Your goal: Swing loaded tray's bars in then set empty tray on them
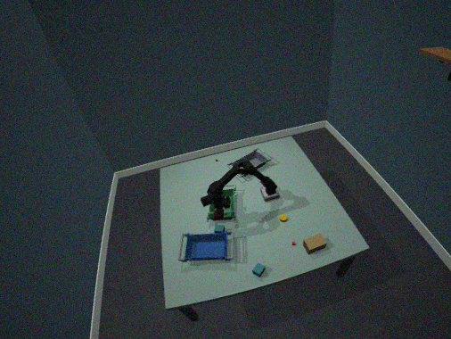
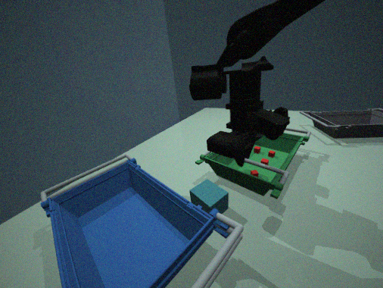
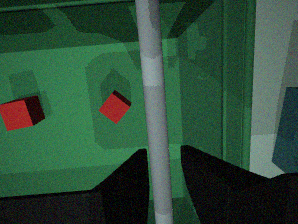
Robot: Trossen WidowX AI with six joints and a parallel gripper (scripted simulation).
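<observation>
My gripper tip is now 37 cm past the grey tray, 42 cm to the left of it and 1 cm above it. The rest, counted from my gripper tip: brown box (47 cm behind, 46 cm to the left, 2 cm below); then yellow block (38 cm behind, 18 cm to the left, 4 cm below).
</observation>
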